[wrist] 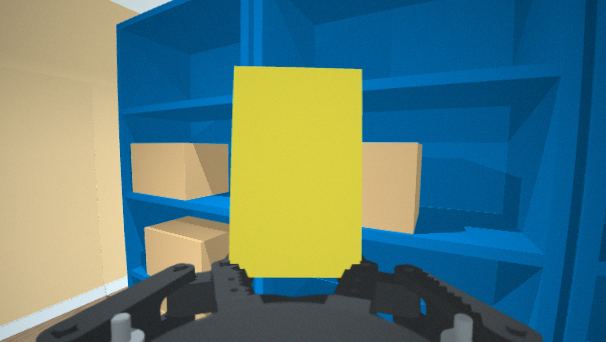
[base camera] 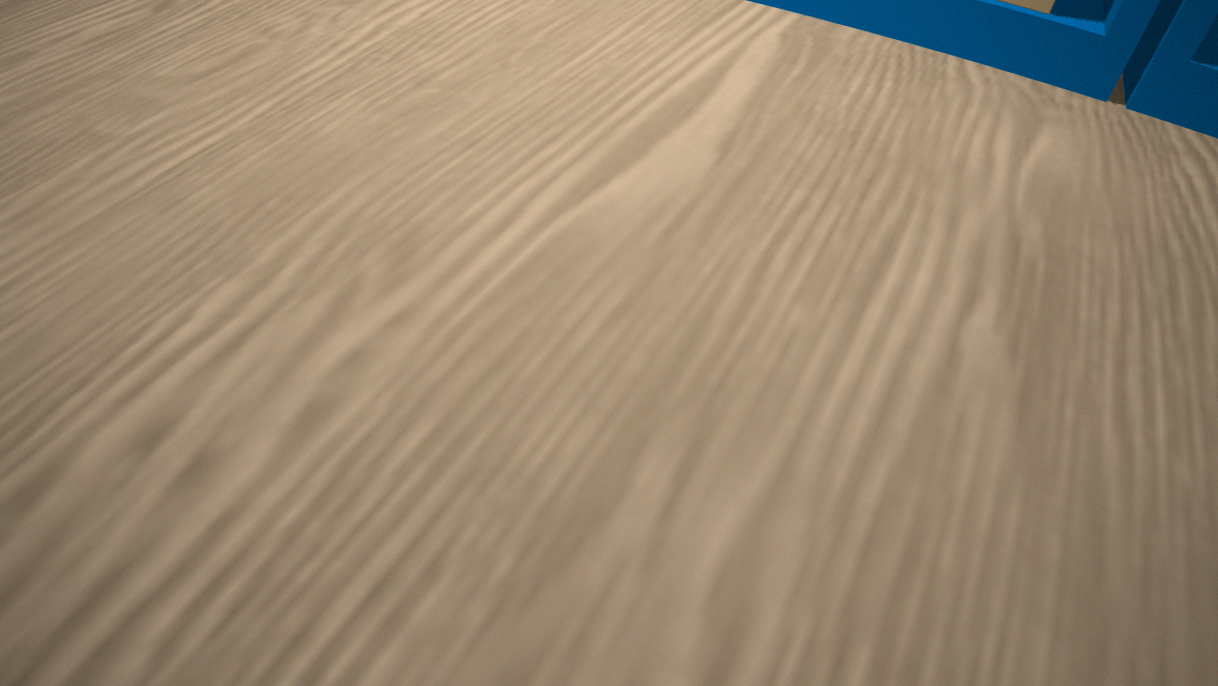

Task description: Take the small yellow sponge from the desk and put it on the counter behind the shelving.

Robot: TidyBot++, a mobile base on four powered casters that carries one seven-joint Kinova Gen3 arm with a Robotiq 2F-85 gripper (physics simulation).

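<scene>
The yellow sponge is upright between the fingers of my gripper in the wrist view, and my gripper is shut on it. The sponge hides part of what is behind it. Blue shelving stands beyond the sponge, and its bottom edge shows at the top right of the base camera view. The counter and the desk do not show in either view.
Cardboard boxes stand on the shelves. A beige wall with a white baseboard is left of the shelving. Wood floor lies before the base.
</scene>
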